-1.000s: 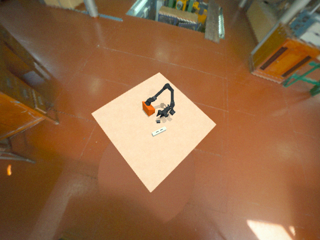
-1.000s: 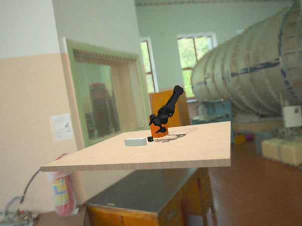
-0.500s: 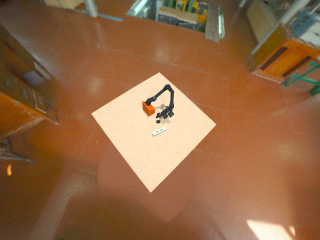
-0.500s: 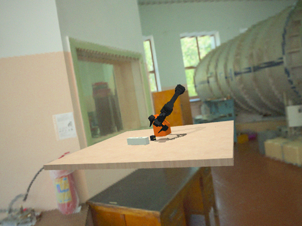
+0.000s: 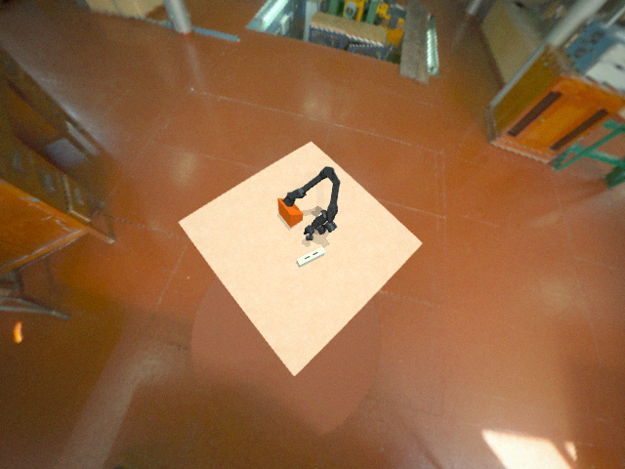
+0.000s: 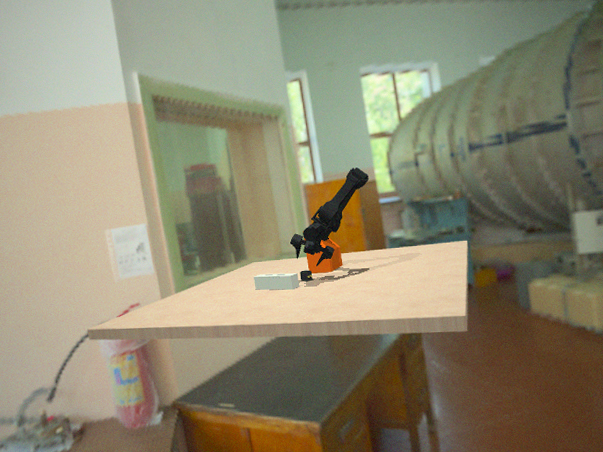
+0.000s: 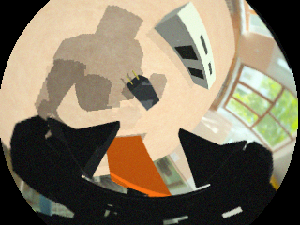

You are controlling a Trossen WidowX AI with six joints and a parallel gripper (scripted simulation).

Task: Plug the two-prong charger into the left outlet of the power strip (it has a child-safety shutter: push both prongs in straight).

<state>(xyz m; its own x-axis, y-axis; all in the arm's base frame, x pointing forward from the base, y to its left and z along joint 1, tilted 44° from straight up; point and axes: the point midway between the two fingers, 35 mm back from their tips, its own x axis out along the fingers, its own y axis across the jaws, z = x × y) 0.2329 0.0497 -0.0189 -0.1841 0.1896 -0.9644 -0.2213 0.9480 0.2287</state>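
Right now my gripper tip is 40 mm short of the two-prong charger, 10 mm to the right of it and 50 mm above it.
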